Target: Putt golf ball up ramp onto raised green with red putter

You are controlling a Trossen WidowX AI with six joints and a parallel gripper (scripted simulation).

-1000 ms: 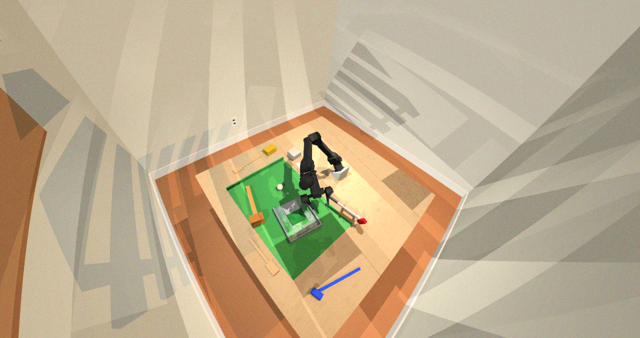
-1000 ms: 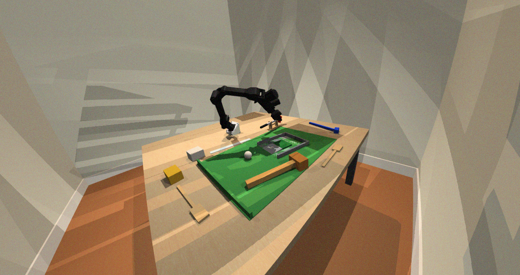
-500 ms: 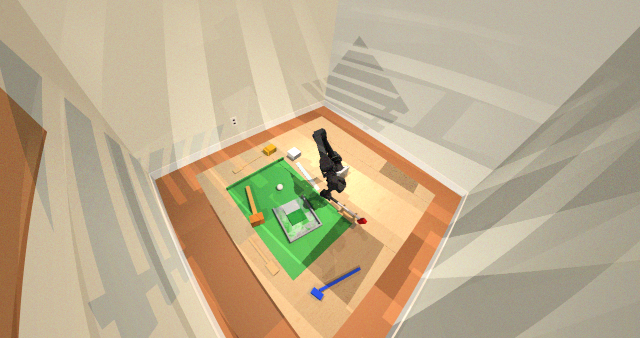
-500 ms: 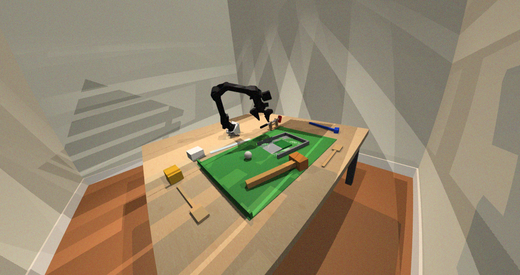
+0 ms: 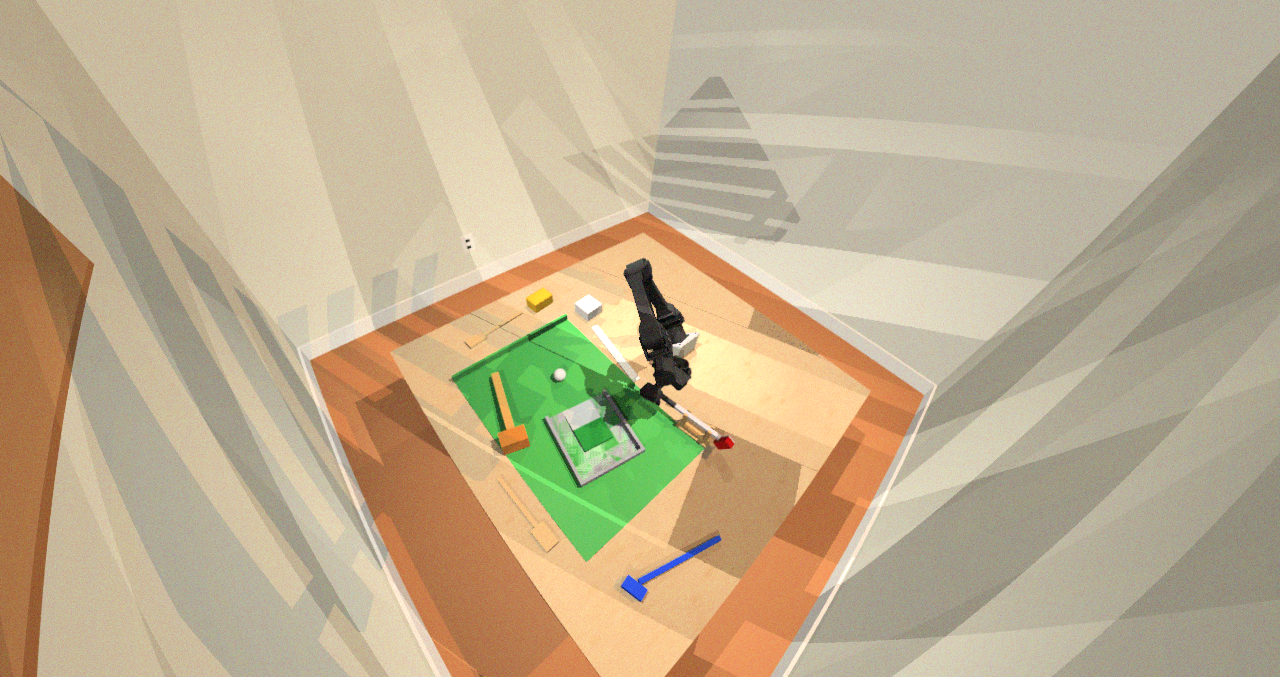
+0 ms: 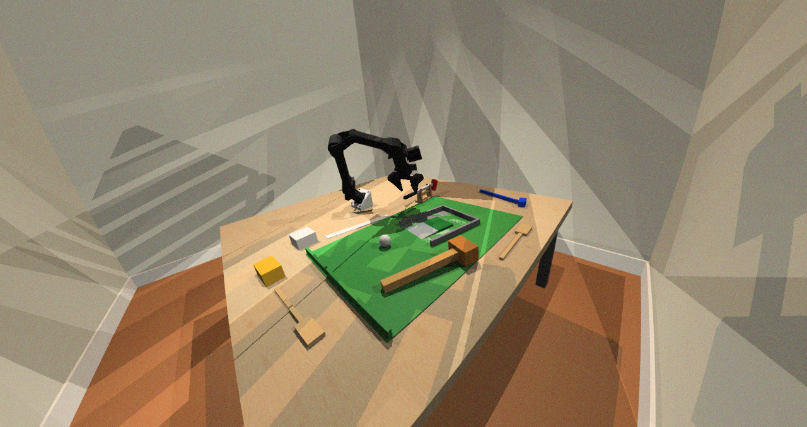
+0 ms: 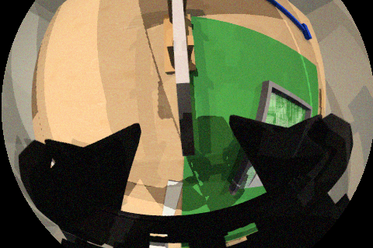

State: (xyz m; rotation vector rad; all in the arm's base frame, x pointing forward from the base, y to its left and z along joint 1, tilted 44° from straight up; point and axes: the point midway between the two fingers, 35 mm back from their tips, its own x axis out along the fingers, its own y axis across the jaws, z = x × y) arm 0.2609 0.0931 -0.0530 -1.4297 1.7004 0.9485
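The white strip lies 80 mm behind my gripper tip, 280 mm to the right of it and 80 mm below it. From my gripper tip the other things lie so: small wooden rack 130 mm to the left, 40 mm below; green mat 220 mm ahead, 210 mm to the right, 80 mm below; red putter 110 mm to the left, 20 mm below.
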